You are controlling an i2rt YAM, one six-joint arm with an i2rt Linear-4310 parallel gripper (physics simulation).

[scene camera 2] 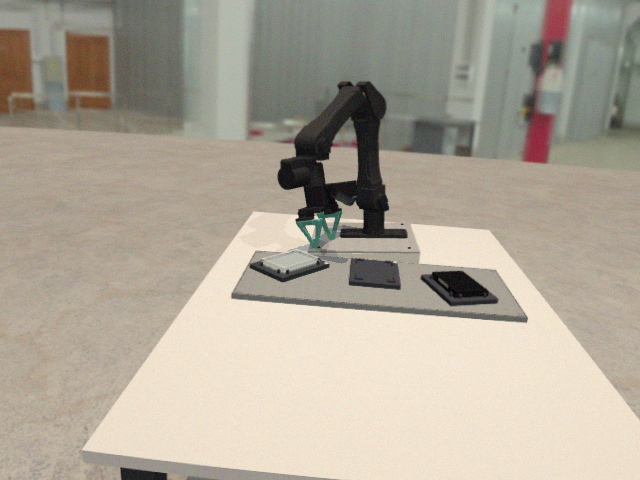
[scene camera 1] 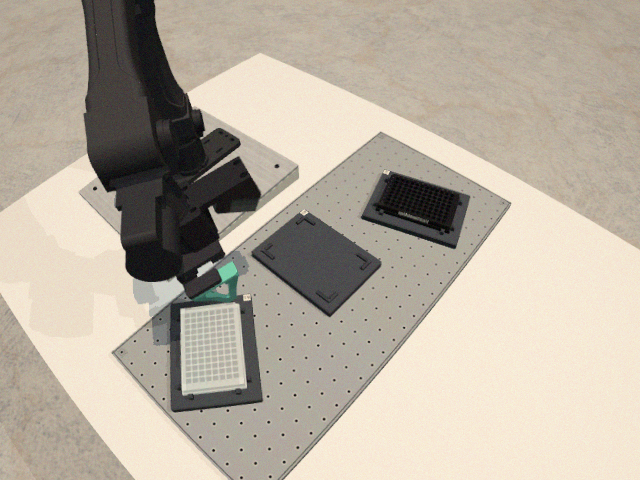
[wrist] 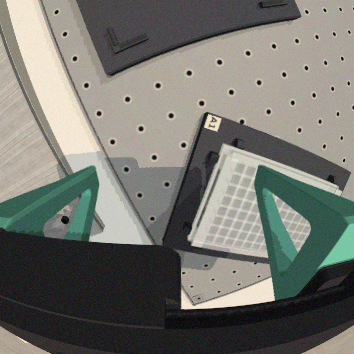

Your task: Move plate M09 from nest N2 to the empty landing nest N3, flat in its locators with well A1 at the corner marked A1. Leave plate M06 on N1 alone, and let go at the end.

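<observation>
A pale, clear-looking plate lies flat in a dark nest whose A1 label shows. The empty dark landing nest is in the middle, with corner locators and its own corner label. A black plate sits in the third nest. Plate names cannot be read. My gripper is open and empty, above and beside the pale plate, towards the arm base. In scene camera 1 the arm hides one finger.
The three nests stand on a grey perforated board on the cream table. The arm's metal base plate is beside the board, behind the nests in scene camera 2.
</observation>
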